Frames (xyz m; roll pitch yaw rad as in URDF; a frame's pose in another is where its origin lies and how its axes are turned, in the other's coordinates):
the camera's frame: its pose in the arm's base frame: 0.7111 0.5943 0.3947 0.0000 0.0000 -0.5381
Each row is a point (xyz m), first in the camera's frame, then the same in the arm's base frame.
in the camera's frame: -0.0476 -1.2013 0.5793
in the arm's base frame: 0.0546 -0.4128 0.9740
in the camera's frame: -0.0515 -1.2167 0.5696
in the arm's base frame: 0.0433 -0.4241 0.9643
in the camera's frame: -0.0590 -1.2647 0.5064
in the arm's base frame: 0.0123 -0.4614 0.9011
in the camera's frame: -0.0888 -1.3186 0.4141
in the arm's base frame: -0.0409 -0.4925 0.8088
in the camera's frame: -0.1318 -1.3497 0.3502
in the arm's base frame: -0.0938 -0.4971 0.7449
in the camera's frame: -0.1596 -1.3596 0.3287
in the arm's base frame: -0.1227 -0.4914 0.7234
